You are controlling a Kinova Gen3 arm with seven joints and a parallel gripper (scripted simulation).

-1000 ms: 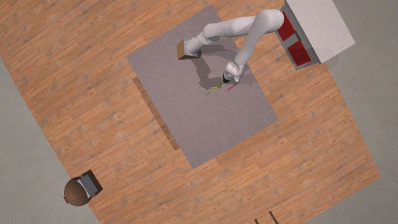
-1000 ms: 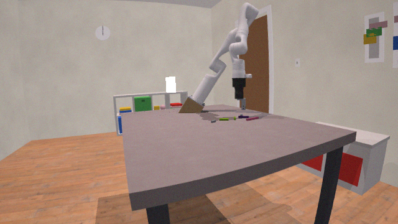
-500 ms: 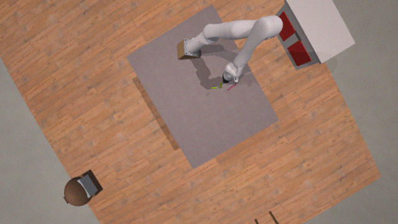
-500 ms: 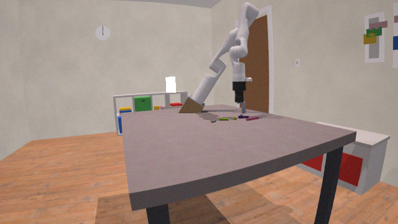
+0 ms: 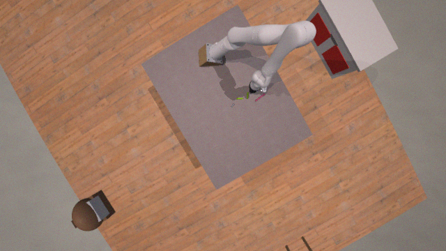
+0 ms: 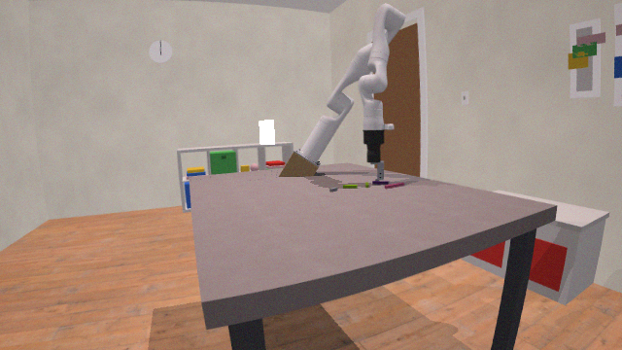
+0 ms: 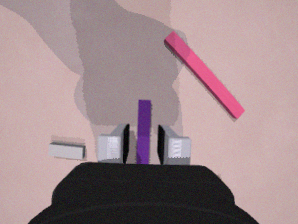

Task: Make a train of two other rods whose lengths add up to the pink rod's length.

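The purple rod lies 30 mm below my hand. From my hand the other things lie so: dark grey rod: 200 mm to the right, 60 mm ahead, 30 mm below; then pink rod: 70 mm ahead, 30 mm below, 20 mm to the left.
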